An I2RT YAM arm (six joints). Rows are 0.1 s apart.
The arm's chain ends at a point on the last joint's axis. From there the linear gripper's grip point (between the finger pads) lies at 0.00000 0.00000 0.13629 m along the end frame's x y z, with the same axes.
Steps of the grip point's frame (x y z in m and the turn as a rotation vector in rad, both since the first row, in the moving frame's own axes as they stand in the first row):
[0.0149, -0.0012, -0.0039, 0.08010, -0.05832, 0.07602]
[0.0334, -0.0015, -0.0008, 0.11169, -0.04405, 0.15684]
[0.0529, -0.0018, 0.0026, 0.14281, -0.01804, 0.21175]
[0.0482, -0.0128, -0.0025, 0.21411, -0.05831, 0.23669]
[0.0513, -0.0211, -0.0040, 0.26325, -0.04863, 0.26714]
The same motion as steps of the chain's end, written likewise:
[0.0224, 0.0100, -0.0032, 0.08010, -0.05832, 0.07602]
[0.0382, 0.0141, 0.0002, 0.11169, -0.04405, 0.15684]
[0.0533, 0.0177, 0.0040, 0.14281, -0.01804, 0.21175]
[0.0526, 0.0168, 0.0008, 0.21411, -0.05831, 0.23669]
[0.0530, 0.0148, 0.0008, 0.26325, -0.04863, 0.26714]

